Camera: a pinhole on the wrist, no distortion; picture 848 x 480 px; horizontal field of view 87.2 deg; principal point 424.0 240.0 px. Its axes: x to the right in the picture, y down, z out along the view. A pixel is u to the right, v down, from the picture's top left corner.
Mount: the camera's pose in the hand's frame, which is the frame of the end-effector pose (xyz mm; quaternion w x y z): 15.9 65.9 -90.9 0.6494 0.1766 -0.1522 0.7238
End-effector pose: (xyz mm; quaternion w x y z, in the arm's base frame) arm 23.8 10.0 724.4 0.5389 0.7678 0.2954 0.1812
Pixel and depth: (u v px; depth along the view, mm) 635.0 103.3 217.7
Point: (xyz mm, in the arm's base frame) 194.9 -58.6 730.6
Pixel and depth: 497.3 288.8 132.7
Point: 57.7 -18.2 733.3
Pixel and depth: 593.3 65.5 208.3
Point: 191.8 -30.2 722.4
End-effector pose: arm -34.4 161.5 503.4 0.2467 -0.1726 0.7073 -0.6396
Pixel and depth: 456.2 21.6 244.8
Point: -80.0 -33.1 491.5
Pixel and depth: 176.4 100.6 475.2
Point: -117.0 -177.6 824.9
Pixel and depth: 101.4 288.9 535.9
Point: 27.9 -89.9 1007.9
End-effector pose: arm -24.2 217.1 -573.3 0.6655 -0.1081 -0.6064 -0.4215
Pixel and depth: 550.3 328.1 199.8
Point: -88.5 312.3 -553.3
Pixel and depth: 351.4 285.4 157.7
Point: -73.0 218.8 -564.7
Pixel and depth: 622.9 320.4 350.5
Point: -202.5 451.8 -525.1
